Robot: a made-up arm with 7 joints. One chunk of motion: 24 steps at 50 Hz.
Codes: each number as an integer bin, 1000 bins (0 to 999) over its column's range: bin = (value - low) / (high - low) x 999, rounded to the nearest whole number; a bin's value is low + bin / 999 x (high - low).
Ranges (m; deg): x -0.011..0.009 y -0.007..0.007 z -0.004..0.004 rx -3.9..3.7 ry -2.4..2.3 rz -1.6..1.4
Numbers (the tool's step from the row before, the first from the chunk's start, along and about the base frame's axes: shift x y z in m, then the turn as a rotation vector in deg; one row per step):
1: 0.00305 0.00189 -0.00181 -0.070 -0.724 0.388
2: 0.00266 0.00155 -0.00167 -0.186 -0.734 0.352
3: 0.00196 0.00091 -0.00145 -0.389 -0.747 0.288
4: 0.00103 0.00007 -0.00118 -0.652 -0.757 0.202
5: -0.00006 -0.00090 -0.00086 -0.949 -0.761 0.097
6: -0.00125 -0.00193 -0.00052 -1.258 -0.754 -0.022
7: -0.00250 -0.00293 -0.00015 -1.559 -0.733 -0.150
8: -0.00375 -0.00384 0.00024 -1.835 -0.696 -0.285
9: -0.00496 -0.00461 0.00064 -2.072 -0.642 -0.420
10: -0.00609 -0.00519 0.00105 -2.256 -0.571 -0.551
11: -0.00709 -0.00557 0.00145 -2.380 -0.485 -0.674
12: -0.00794 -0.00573 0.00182 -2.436 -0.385 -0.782
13: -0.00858 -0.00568 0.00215 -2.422 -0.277 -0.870
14: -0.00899 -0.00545 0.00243 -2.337 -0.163 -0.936
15: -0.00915 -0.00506 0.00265 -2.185 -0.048 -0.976
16: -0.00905 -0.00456 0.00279 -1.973 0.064 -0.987
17: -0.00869 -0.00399 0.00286 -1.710 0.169 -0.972
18: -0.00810 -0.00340 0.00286 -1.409 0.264 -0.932
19: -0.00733 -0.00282 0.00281 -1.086 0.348 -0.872
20: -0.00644 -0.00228 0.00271 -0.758 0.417 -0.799
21: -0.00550 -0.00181 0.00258 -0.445 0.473 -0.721
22: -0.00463 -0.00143 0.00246 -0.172 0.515 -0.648
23: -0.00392 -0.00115 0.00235 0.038 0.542 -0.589
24: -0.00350 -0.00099 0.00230 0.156 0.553 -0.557
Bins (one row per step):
1: 702 634 273 503 356 662
2: 682 610 291 488 354 650
3: 647 564 318 462 351 629
4: 601 504 352 427 349 600
5: 546 435 392 388 348 565
6: 487 362 435 347 350 525
7: 425 290 481 308 354 483
8: 362 225 529 271 362 438
9: 302 171 579 240 374 393
10: 245 129 631 216 389 349
11: 195 102 681 200 407 308
12: 153 91 727 192 428 272
13: 121 94 768 194 451 243
14: 100 111 803 205 475 221
15: 92 138 830 225 500 208
16: 97 174 848 253 524 204
17: 115 215 857 288 546 209
18: 145 257 857 327 566 222
19: 183 298 850 370 584 242
20: 228 337 838 413 599 267
21: 275 370 822 454 611 293
22: 318 397 807 490 620 317
23: 354 417 793 518 625 337
24: 375 429 787 533 628 347

